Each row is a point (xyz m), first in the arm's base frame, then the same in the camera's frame.
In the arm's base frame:
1: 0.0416 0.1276 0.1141
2: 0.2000 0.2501 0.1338
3: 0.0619 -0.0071 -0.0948
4: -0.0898 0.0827 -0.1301
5: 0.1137 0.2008 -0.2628
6: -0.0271 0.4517 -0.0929
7: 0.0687 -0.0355 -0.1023
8: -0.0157 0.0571 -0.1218
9: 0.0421 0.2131 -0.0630
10: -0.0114 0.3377 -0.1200
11: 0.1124 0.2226 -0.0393
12: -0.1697 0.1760 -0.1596
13: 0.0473 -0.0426 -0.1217
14: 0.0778 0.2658 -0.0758
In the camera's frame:
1: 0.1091 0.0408 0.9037
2: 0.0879 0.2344 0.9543
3: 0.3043 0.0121 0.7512
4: 0.1720 -0.0453 0.6438
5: 0.2365 0.2076 0.5743
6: -0.0939 0.2198 0.6221
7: 0.3325 0.0015 0.7530
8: 0.2261 -0.0046 0.6843
9: 0.1128 0.1241 0.7257
10: 0.0121 0.1679 0.6277
11: 0.1320 0.1803 0.7712
12: 0.0713 -0.0458 0.5676
13: 0.3346 -0.0160 0.7291
14: 0.0955 0.1860 0.7161

